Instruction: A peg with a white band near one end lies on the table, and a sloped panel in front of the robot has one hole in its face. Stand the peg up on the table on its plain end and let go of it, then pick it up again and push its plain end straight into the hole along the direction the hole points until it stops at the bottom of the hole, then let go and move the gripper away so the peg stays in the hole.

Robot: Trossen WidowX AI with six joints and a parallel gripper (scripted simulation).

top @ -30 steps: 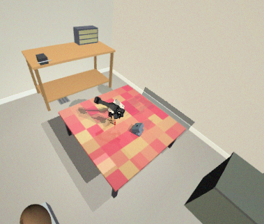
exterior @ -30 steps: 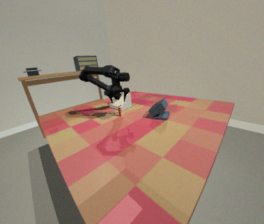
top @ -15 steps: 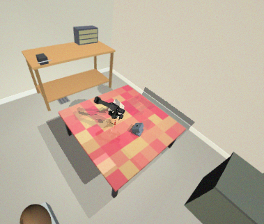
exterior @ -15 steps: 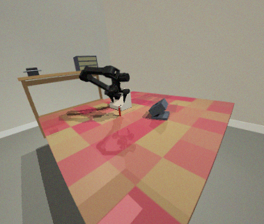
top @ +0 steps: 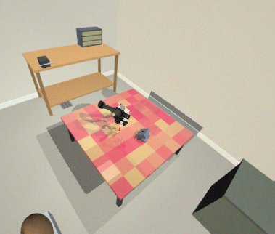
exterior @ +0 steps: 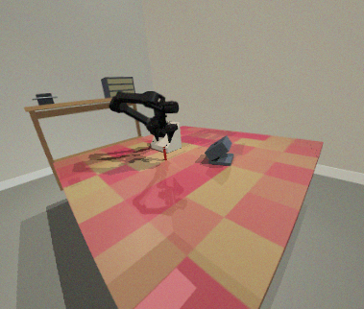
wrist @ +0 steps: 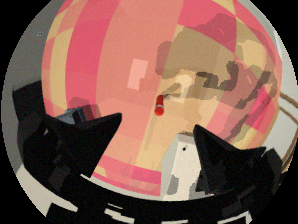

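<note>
Right now my gripper tip is 50 mm above the red peg. The rest, counted from my gripper tip: grey-blue sloped panel 250 mm ahead, 170 mm to the left, 40 mm below.
</note>
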